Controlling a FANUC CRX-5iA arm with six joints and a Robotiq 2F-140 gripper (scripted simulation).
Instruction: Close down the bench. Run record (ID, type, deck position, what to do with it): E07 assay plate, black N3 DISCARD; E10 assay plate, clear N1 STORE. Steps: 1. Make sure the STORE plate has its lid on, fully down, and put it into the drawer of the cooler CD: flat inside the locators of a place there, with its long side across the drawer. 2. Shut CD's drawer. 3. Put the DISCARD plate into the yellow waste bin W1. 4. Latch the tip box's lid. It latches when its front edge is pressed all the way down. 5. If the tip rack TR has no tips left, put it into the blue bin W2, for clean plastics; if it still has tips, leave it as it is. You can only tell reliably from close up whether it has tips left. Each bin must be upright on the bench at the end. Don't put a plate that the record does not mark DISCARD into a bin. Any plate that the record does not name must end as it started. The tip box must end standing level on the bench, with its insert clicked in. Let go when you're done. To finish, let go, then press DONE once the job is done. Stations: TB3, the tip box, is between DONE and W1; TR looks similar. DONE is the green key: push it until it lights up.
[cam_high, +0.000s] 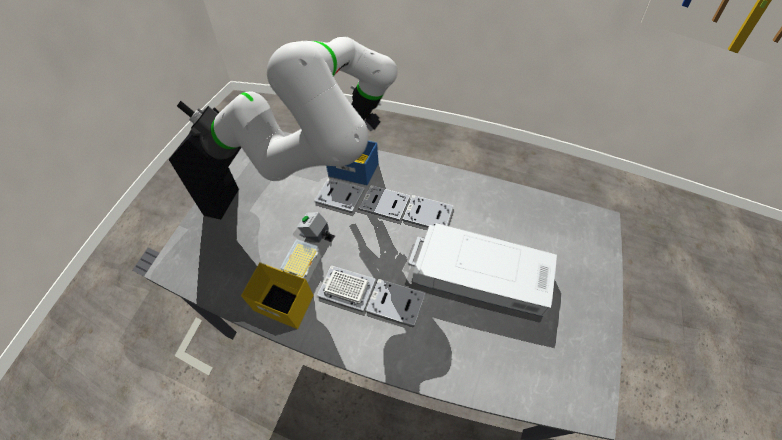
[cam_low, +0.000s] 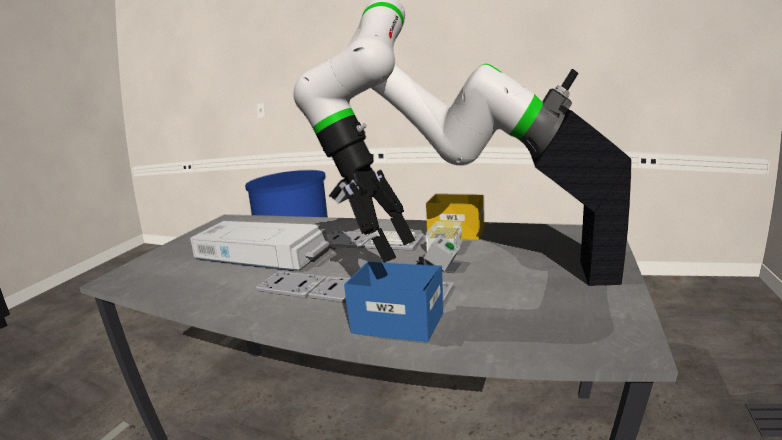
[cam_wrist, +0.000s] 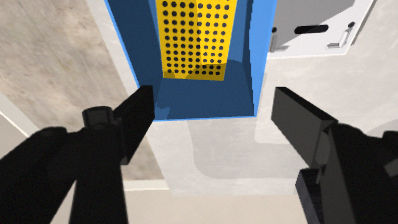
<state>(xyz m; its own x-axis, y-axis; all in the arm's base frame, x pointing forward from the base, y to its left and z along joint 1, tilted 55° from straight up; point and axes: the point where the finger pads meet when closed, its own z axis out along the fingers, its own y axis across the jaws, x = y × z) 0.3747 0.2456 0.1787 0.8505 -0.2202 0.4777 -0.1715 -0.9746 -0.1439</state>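
Now: hand 110 mm past the green DONE key, 300 mm to the left of it and 130 mm above it. The rest, counted from my hand: yellow tip rack TR: 10 mm behind, 20 mm to the left, 150 mm below; clear tip box lid: 90 mm behind, 460 mm to the right, 130 mm below; blue bin W2: 10 mm to the left, 150 mm below.
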